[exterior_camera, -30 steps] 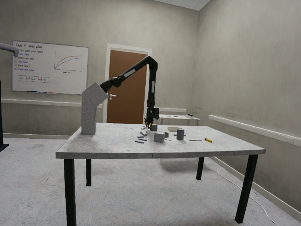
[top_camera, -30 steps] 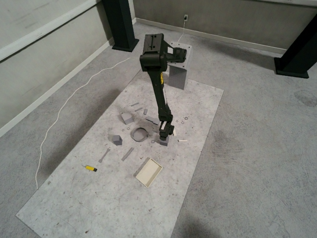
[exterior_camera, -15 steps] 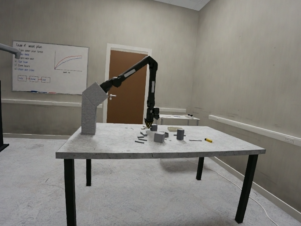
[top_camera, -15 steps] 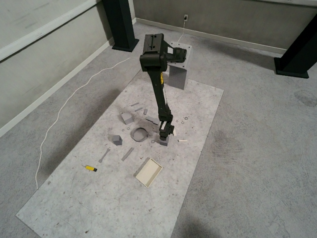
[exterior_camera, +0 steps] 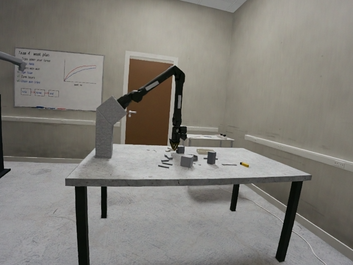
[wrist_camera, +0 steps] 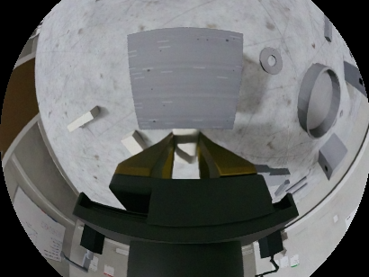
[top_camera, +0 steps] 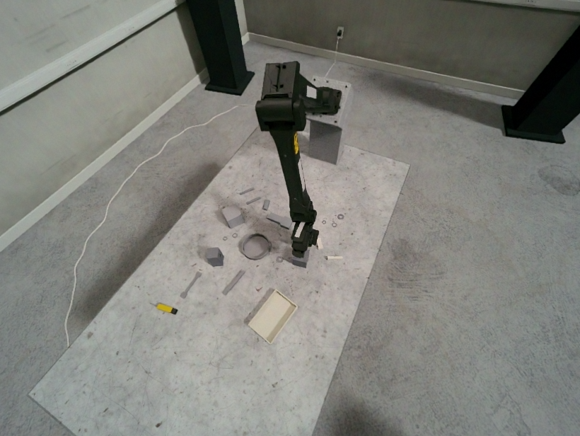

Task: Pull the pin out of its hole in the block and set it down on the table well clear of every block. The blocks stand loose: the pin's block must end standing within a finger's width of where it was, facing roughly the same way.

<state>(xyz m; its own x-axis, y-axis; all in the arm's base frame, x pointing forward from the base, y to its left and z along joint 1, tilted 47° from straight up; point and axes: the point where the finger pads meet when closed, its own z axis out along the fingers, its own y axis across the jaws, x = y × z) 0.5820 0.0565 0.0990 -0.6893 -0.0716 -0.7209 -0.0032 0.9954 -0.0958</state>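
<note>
Now: the grey block 50 mm ahead of my hand. Also, from my hand: round grey dish (60 mm ahead, 200 mm to the right, 20 mm below); cream tray (310 mm ahead, 40 mm to the right, 20 mm below).
</note>
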